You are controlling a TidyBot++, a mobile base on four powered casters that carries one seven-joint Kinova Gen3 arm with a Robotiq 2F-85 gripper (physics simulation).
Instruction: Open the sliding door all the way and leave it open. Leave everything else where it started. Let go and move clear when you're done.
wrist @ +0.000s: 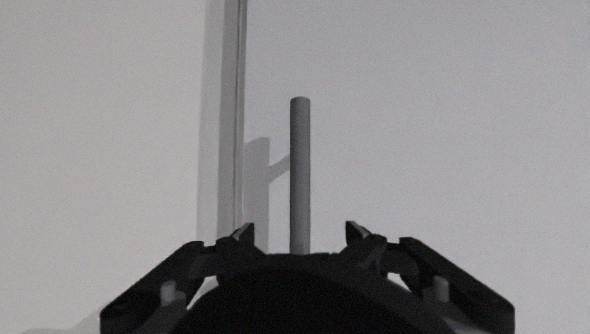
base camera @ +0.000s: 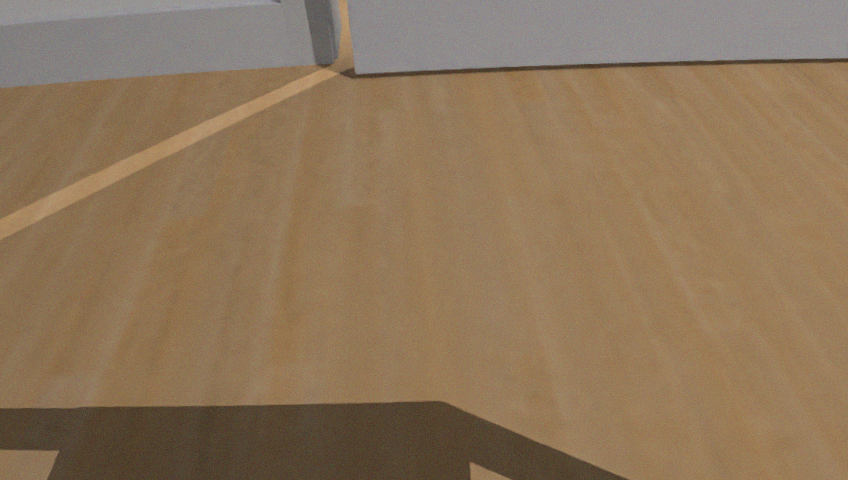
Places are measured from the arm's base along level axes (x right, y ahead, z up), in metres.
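Pixels of known places: gripper, fingertip midpoint: point(wrist: 299, 232).
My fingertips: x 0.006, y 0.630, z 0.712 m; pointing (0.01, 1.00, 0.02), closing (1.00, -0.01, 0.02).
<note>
Behind a point stands the place of what it marks.
The sliding door point(base camera: 595, 32) @(x 0.240, y 0.746, z -0.342 m) point(wrist: 450, 125) @(x 0.272, y 0.746, z 0.852 m) is a plain pale grey panel. Its lower edge shows at the top right of the base camera view, and it fills the right of the wrist view. A grey upright bar handle point(wrist: 300, 175) @(x 0.008, y 0.664, z 0.765 m) stands out from the door near its left edge, with its shadow on the door to the left. My gripper point(wrist: 299, 232) @(x 0.006, y 0.630, z 0.712 m) is open, its fingers spread on either side of the handle's line in the wrist view. The handle's lower part is hidden behind the gripper body. How far the fingertips are from the handle is hard to tell.
A door frame point(base camera: 321, 35) @(x -0.126, y 0.782, z -0.354 m) point(wrist: 227, 125) @(x -0.127, y 0.781, z 0.859 m) runs upright just left of the door. A pale wall point(wrist: 100, 125) @(x -0.382, y 0.783, z 0.861 m) lies left of it, with a baseboard point(base camera: 148, 56) @(x -0.370, y 0.770, z -0.367 m) at the floor. A narrow strip of light crosses the wooden floor point(base camera: 416, 237) @(x -0.002, y 0.434, z -0.396 m), and a dark shadow lies at the bottom.
</note>
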